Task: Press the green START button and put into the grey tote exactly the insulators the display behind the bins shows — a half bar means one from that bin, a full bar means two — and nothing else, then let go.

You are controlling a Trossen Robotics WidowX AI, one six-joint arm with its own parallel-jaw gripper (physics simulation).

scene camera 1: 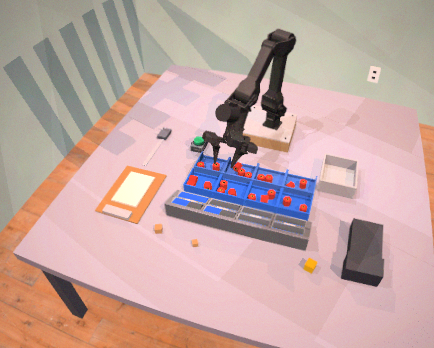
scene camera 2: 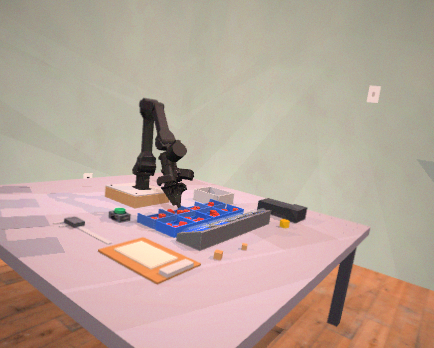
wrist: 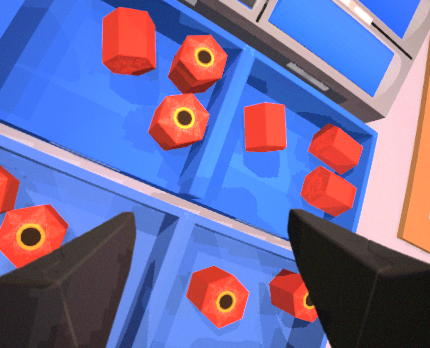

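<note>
My gripper (scene camera 1: 224, 164) (scene camera 2: 178, 206) (wrist: 212, 221) is open and empty, low over the back-left part of the blue bins (scene camera 1: 314, 196) (scene camera 2: 165, 228) (wrist: 220, 125). In the wrist view its fingers stand apart above the back row. A red insulator (scene camera 1: 216, 166) (wrist: 218, 297) lies in the back-left bin, with another (wrist: 295, 296) partly behind a finger. Three insulators lie in the front-left bin. The display (scene camera 1: 240, 227) (scene camera 2: 200, 241) shows one full and one half blue bar at the left end, and a half bar beside them. The green button (scene camera 1: 198, 141) (scene camera 2: 119, 211) stands back left. No insulator shows in the grey tote (scene camera 1: 356, 185) (scene camera 2: 213, 199).
An orange clipboard (scene camera 1: 155, 189) (scene camera 2: 109, 251) lies left of the display. A black block (scene camera 1: 365, 250) (scene camera 2: 282, 210) stands at the right. A yellow cube (scene camera 1: 310, 265) (scene camera 2: 284, 223) and two small orange cubes (scene camera 1: 158, 228) (scene camera 1: 195, 243) lie in front. A small dark device (scene camera 1: 164, 133) (scene camera 2: 74, 221) lies left of the button.
</note>
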